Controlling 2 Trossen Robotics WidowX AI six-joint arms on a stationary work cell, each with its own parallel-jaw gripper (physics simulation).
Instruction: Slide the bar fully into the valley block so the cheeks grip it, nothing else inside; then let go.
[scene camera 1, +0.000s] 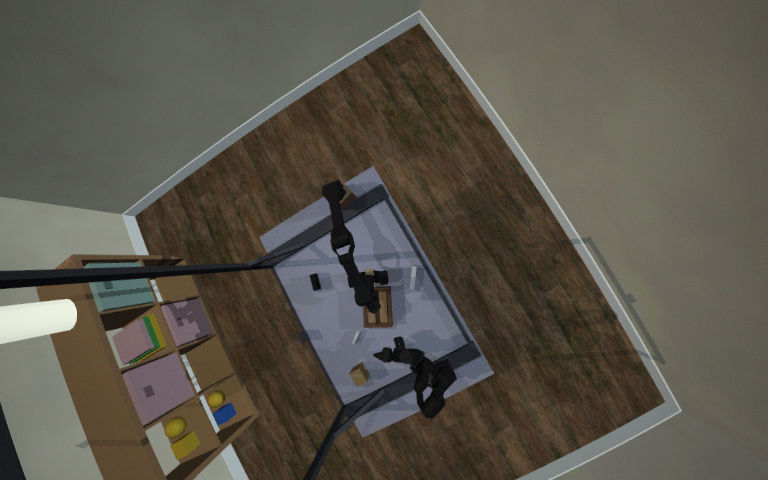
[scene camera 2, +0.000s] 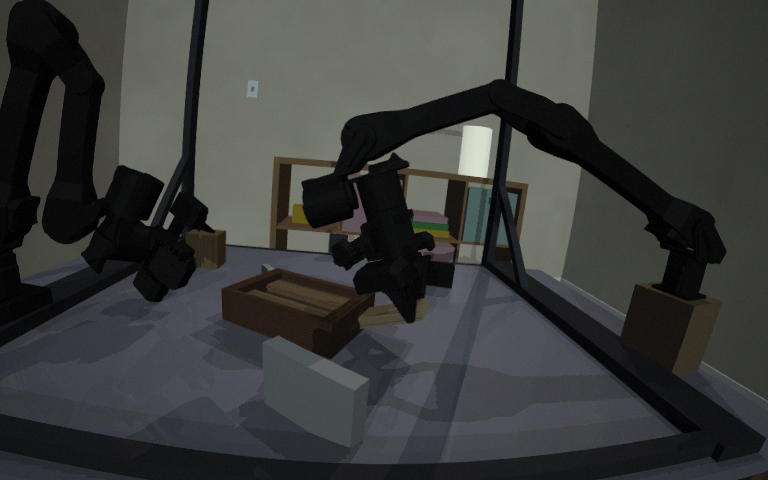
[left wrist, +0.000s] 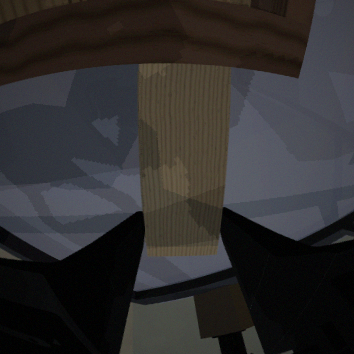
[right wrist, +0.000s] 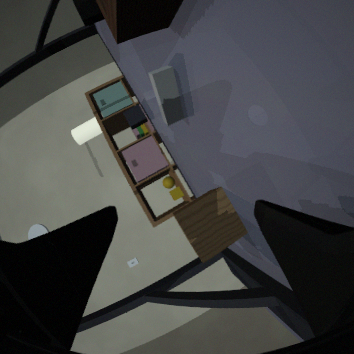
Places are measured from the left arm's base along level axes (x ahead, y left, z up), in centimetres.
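Where they show: left gripper, fingertip midpoint: (scene camera 1: 369, 271) (scene camera 2: 415, 315) (left wrist: 181, 215); right gripper, fingertip midpoint: (scene camera 1: 378, 355) (scene camera 2: 201, 251) (right wrist: 185, 210); left arm's base at its link origin: (scene camera 1: 338, 192) (scene camera 2: 678, 292); right arm's base at its link origin: (scene camera 1: 442, 374).
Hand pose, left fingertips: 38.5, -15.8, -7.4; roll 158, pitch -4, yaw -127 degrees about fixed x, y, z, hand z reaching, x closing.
Things, the pixels of their top centre, and the offset from my left fingertips, as dx, dy, dz.
- dark brown open box at its top centre: (scene camera 2: 299, 291) (scene camera 1: 376, 307) +15.5, -9.3, +0.2
- bar at its top centre: (left wrist: 193, 213) (scene camera 2: 396, 295) +2.5, -2.1, +2.3
- tall pale grey slab at its top centre: (scene camera 2: 311, 360) (scene camera 1: 413, 277) +16.6, +14.2, +2.6
- small pale block at its top centre: (right wrist: 158, 100) (scene camera 2: 270, 268) (scene camera 1: 355, 337) +19.7, -28.6, -2.3
- wooden cube at its top centre: (right wrist: 185, 235) (scene camera 2: 206, 231) (scene camera 1: 357, 377) +34.6, -39.0, +2.6
- black block at its top centre: (scene camera 2: 435, 262) (right wrist: 77, 11) (scene camera 1: 313, 282) -15.7, -25.7, +0.2
The valley block, a dark brown open box (scene camera 1: 390, 308) (scene camera 2: 266, 316) (left wrist: 150, 32) with light wooden cheeks inside, sits mid-table. My left gripper (scene camera 2: 412, 308) (left wrist: 181, 215) is shut on the bar (scene camera 2: 385, 315) (left wrist: 185, 140), a pale striped wooden piece, near its outer end. The bar points at the box's end wall. Its far end is hidden behind the wall's rim in the left wrist view, so I cannot tell whether it has entered. My right gripper (scene camera 1: 387, 346) (right wrist: 185, 210) is open and empty, raised beyond the box's other end.
A tall pale grey slab (scene camera 1: 413, 277) (scene camera 2: 311, 390) stands beside the box. On the box's other side are a small pale block (scene camera 1: 356, 337) (right wrist: 171, 95), a wooden cube (scene camera 1: 359, 374) (scene camera 2: 209, 249) (right wrist: 212, 225) and a black block (scene camera 1: 315, 281) (scene camera 2: 438, 274). Dark frame rails edge the table.
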